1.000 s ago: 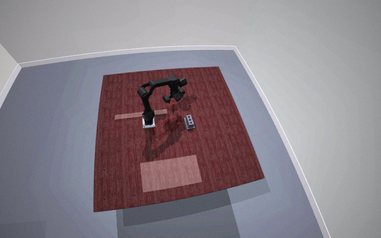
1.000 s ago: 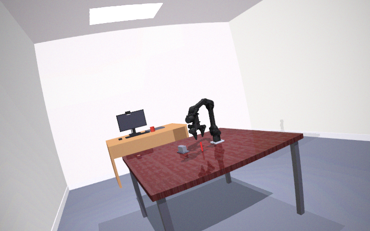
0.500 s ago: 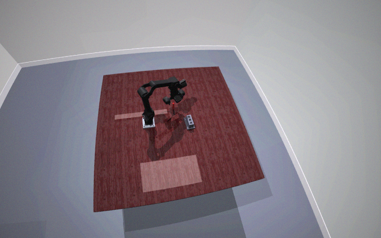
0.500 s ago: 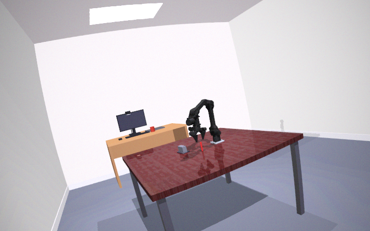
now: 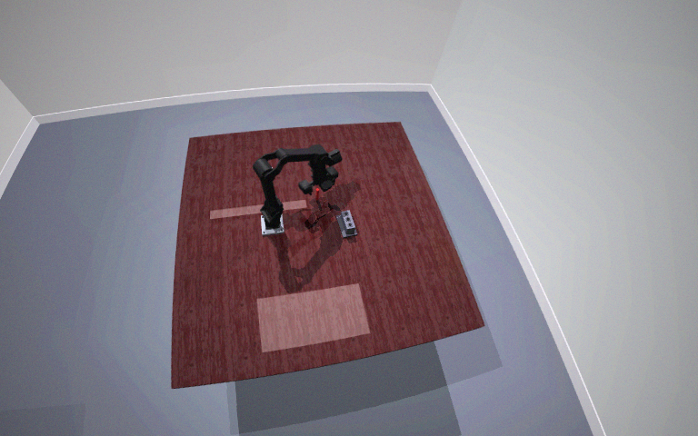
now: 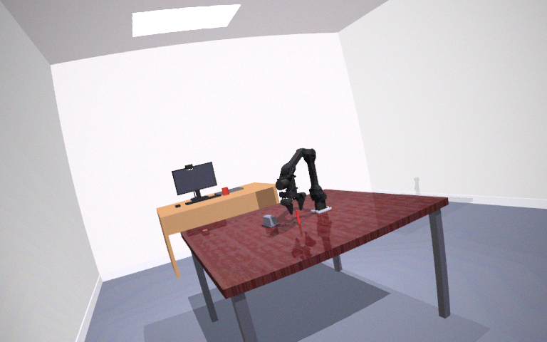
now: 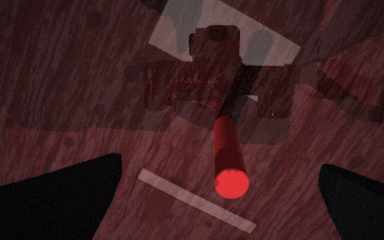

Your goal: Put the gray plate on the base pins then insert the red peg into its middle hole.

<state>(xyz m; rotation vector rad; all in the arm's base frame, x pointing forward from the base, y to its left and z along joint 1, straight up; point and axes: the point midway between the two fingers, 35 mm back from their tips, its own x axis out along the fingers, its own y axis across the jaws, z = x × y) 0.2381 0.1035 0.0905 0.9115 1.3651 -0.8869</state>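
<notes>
Now: the red peg 30 mm below my gripper tip. From my gripper tip the other things lie so: gray plate (170 mm to the right, 100 mm ahead, 20 mm below); then gray base (170 mm to the right, 100 mm ahead, 60 mm below).
</notes>
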